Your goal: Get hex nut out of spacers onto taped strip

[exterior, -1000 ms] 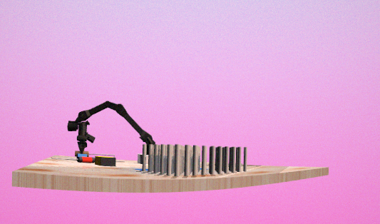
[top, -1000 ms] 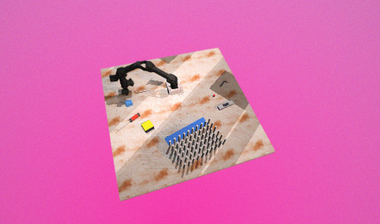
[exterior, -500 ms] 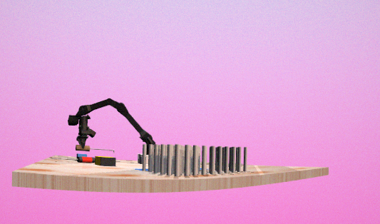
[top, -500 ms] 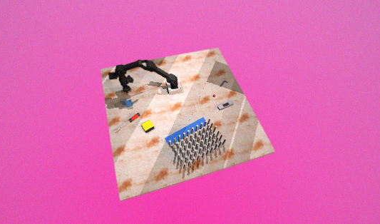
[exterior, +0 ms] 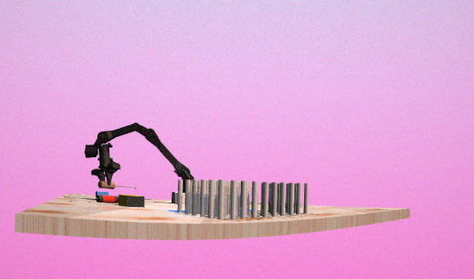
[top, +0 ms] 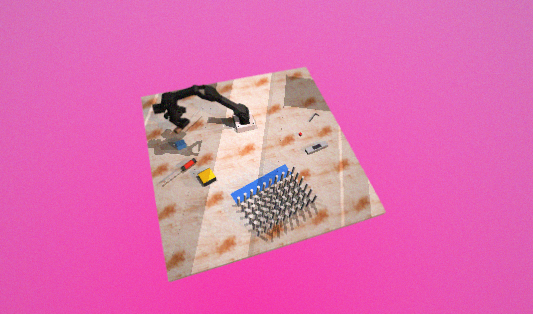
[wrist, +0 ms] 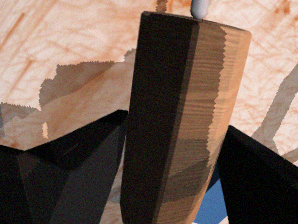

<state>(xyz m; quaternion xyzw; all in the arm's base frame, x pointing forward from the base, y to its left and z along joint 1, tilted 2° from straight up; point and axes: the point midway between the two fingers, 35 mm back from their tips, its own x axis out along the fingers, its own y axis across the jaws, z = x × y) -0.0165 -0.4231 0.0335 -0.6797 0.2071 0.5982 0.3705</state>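
Right now the blue block is 100 mm ahead of my gripper tip, 20 mm to the right of it and 50 mm below it. Round my gripper tip: yellow block: 360 mm ahead, 120 mm to the left, 50 mm below; then brown-handled tool: 70 mm behind, 80 mm to the left; then blue taped strip: 460 mm ahead, 440 mm to the left, 70 mm below.
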